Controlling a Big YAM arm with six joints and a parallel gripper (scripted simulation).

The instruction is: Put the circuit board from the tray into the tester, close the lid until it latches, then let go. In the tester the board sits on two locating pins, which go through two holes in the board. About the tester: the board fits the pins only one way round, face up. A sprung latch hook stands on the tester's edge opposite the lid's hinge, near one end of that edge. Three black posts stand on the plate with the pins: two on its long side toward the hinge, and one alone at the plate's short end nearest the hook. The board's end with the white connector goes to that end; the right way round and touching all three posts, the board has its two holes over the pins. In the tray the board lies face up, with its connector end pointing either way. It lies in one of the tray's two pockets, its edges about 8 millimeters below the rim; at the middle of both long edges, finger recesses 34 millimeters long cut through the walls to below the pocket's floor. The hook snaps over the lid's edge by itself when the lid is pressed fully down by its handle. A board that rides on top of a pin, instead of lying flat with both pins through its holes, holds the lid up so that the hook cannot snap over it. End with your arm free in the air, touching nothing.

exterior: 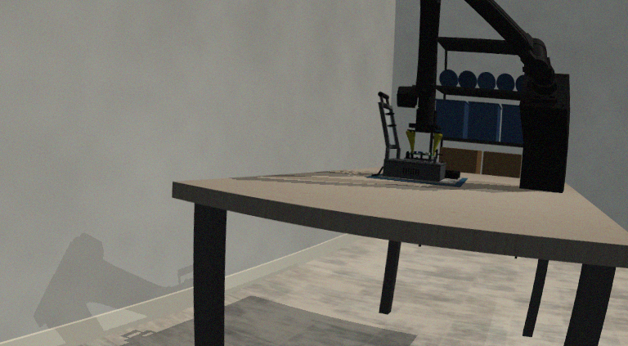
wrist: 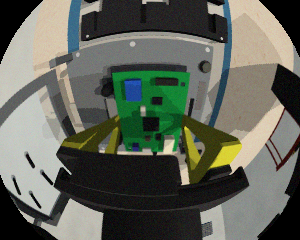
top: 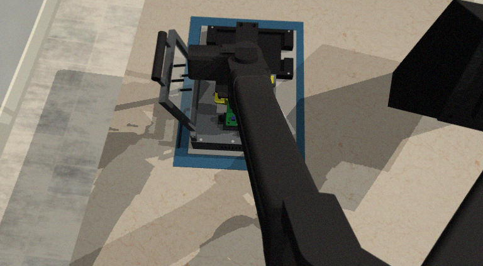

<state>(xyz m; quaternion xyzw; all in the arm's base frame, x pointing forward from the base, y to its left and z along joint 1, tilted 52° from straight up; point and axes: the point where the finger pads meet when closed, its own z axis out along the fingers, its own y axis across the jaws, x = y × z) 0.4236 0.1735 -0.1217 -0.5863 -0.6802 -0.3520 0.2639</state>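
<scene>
The green circuit board is right at my hand. Also, from my hand: see-through lid (120 mm ahead, 90 mm above, 20 mm to the left).
</scene>
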